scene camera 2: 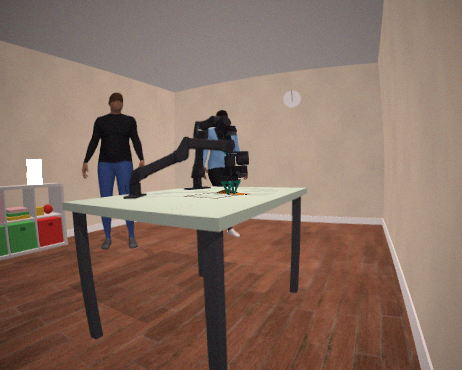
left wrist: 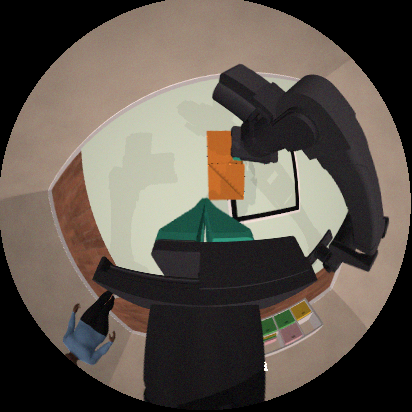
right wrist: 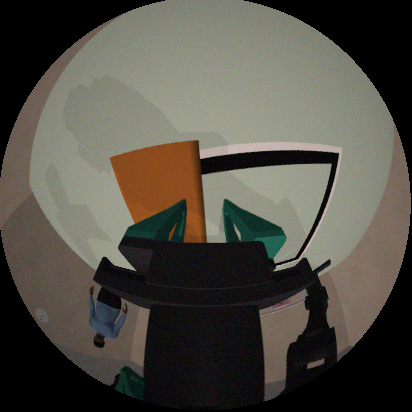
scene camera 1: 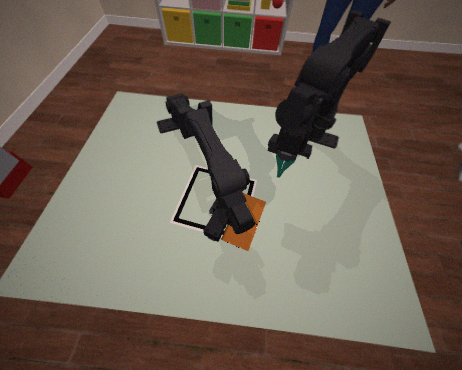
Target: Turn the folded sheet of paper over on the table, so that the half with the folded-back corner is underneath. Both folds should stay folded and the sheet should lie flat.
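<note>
The orange folded sheet [scene camera 1: 242,241] [scene camera 2: 243,193] [left wrist: 219,145] [right wrist: 155,182] lies on the table, overlapping one side of the black square outline [scene camera 1: 187,194] [left wrist: 296,180] [right wrist: 270,158]. Its diagonal corner seam shows on top in the left wrist view, on the half nearer the left gripper. My left gripper [scene camera 1: 279,176] [left wrist: 204,202] is shut and empty, raised off the sheet's near end. My right gripper [right wrist: 204,203] is partly open and low at the sheet's long folded edge, one finger over the sheet, the other beyond the edge. In scene camera 1 its fingertips are hidden.
The right arm [scene camera 1: 207,145] reaches over the outline and hides part of the sheet. The left arm [scene camera 1: 325,75] stands to its right in the picture. The pale green table [scene camera 1: 125,280] [scene camera 2: 150,209] carries both arms. A person in black [scene camera 2: 117,140] stands behind the table.
</note>
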